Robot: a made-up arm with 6 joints.
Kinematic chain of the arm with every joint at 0, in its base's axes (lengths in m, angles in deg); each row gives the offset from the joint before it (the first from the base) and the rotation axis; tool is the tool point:
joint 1: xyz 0 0 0.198 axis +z
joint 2: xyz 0 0 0 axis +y
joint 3: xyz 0 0 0.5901 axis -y
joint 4: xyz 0 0 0 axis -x
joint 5: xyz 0.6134 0 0 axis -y
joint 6: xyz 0 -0.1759 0 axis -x
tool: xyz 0 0 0
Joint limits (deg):
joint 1: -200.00..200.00
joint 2: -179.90..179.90
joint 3: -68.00..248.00
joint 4: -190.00..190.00
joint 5: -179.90..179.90
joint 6: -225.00..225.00
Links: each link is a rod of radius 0.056 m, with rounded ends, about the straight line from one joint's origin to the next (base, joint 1, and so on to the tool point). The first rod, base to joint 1, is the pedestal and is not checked.
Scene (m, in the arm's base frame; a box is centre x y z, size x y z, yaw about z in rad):
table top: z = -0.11
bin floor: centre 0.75 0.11 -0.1 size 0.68 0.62 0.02 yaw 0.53
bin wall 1: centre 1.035 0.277 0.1 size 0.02 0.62 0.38 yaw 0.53
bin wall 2: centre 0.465 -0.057 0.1 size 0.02 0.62 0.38 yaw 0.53
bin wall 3: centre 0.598 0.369 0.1 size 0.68 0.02 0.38 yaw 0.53
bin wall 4: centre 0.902 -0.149 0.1 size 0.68 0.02 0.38 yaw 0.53
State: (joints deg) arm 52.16 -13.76 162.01 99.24 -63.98 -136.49
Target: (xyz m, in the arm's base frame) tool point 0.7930 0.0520 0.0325
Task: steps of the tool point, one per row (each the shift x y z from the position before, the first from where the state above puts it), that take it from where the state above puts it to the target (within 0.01 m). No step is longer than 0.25 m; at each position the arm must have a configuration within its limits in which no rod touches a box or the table.
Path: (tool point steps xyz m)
1: 0.1651 -0.1112 -0.0219
2: 0.1892 -0.0649 -0.0215
3: 0.2007 -0.0136 -0.0209
4: 0.1983 0.0389 -0.0205
5: 0.1820 0.0892 -0.0201
6: 0.1535 0.1337 -0.0195
7: 0.1141 0.1691 -0.0192
8: 0.0667 0.1932 -0.0185
9: 0.0149 0.2043 -0.0180
10: 0.0288 0.0001 -0.2171
11: -0.0288 -0.0001 -0.2136

